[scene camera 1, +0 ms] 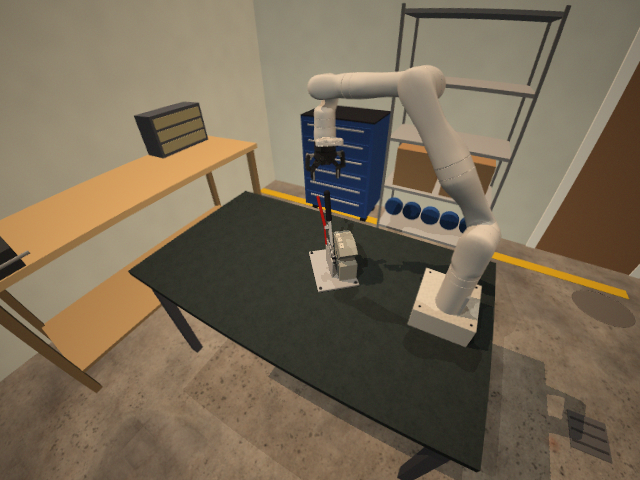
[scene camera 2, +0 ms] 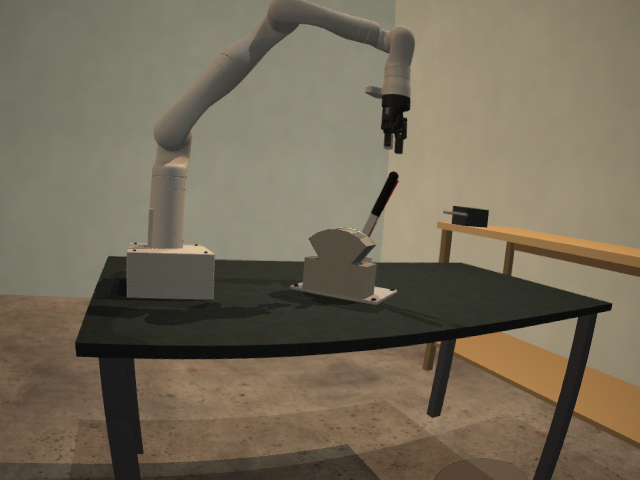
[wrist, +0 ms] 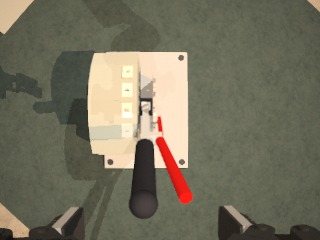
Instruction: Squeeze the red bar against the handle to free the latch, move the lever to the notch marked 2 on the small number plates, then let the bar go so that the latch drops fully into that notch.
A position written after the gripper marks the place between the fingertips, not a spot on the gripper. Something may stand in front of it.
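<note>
Scene camera 1: gripper (scene camera 1: 325,179). Scene camera 2: gripper (scene camera 2: 393,151). Wrist view: gripper (wrist: 151,223), red bar (wrist: 183,192).
</note>
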